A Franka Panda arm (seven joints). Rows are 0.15 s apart.
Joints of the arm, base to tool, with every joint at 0 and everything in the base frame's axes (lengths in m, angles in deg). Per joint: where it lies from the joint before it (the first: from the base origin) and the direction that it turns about. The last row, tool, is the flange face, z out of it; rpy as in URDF.
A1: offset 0 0 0.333 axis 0 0 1
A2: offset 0 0 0 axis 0 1 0
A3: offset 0 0 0.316 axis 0 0 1
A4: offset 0.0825 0 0 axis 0 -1 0
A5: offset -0.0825 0 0.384 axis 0 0 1
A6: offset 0 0 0 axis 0 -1 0
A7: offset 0.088 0 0 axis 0 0 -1
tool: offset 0 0 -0.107 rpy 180 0 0
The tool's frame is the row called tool.
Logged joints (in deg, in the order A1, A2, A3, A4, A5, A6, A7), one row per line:
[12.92 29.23 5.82 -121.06 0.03 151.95 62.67]
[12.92 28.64 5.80 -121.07 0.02 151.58 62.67]
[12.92 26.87 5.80 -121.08 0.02 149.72 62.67]
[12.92 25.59 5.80 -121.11 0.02 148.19 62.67]
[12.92 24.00 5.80 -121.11 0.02 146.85 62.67]
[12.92 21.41 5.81 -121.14 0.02 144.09 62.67]
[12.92 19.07 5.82 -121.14 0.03 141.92 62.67]
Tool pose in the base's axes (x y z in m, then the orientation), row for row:
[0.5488 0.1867 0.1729 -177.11 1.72 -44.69]
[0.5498 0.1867 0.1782 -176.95 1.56 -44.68]
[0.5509 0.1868 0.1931 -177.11 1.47 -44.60]
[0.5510 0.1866 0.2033 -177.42 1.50 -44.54]
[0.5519 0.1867 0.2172 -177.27 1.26 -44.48]
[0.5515 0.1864 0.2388 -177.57 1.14 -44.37]
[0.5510 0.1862 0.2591 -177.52 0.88 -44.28]
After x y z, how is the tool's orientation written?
As angles about the fixed x, y, z axes (roll, pitch, yaw), in degrees.
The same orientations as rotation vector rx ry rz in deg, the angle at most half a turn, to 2 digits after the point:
[-163.38 67.23 0.76]
[-163.31 67.18 0.44]
[-163.53 67.13 0.41]
[-163.82 67.14 0.63]
[-163.81 67.03 0.21]
[-164.18 66.99 0.21]
[-164.28 66.87 -0.19]

